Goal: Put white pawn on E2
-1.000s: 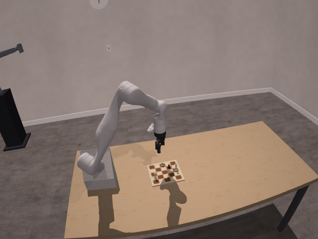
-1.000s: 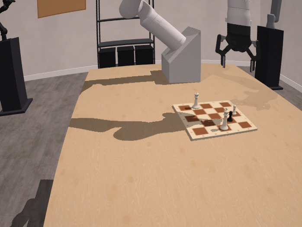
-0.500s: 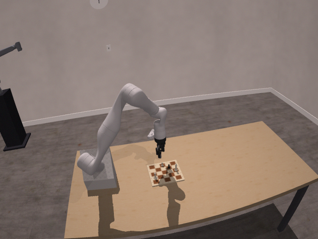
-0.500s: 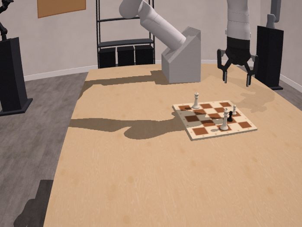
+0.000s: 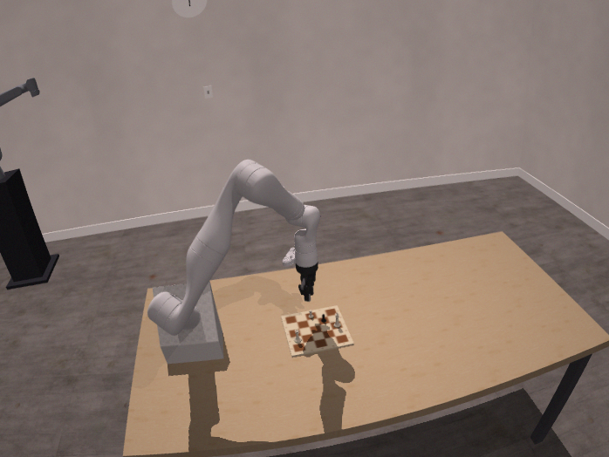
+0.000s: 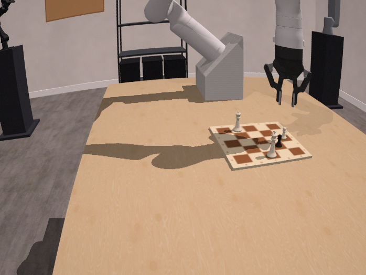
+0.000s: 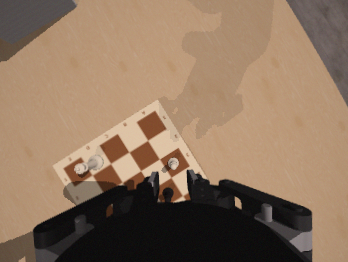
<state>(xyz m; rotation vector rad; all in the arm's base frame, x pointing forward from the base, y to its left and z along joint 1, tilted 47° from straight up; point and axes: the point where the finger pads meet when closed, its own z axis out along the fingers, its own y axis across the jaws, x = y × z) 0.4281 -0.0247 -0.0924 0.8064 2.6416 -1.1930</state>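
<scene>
My gripper is now 10 cm above the white pawn. Round my hand: white king (8 cm ahead, 8 cm to the right, 8 cm below); then black pawn (4 cm ahead, 4 cm to the right, 10 cm below); then chessboard (7 cm to the right, 11 cm below).
</scene>
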